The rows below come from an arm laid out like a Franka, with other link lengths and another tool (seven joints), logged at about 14 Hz.
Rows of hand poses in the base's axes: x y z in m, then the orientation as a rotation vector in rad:
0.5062, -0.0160, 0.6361, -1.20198, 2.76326, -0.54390
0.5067, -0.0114, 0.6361, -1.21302, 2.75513, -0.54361
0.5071, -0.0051, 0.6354, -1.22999, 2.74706, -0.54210
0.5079, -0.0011, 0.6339, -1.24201, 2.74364, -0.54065
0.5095, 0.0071, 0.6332, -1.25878, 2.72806, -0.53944
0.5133, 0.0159, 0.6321, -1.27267, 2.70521, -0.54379
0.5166, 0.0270, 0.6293, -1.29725, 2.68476, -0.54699
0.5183, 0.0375, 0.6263, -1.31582, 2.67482, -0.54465
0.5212, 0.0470, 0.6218, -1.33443, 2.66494, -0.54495
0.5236, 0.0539, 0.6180, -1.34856, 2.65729, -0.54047
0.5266, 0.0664, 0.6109, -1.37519, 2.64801, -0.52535
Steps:
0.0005, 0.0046, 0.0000, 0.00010, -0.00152, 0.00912
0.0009, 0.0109, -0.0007, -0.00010, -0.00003, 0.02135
0.0017, 0.0149, -0.0022, -0.00054, 0.00299, 0.02907
0.0033, 0.0231, -0.0029, 0.00071, -0.00156, 0.04433
0.0071, 0.0319, -0.0040, 0.00038, -0.01379, 0.06092
0.0104, 0.0430, -0.0068, -0.00183, -0.01857, 0.08210
0.0121, 0.0535, -0.0098, -0.00163, -0.01711, 0.09602
0.0150, 0.0630, -0.0143, -0.00326, -0.01572, 0.10974
0.0174, 0.0699, -0.0181, -0.00138, -0.01422, 0.12052
0.0204, 0.0824, -0.0252, 0.00537, -0.00640, 0.13893

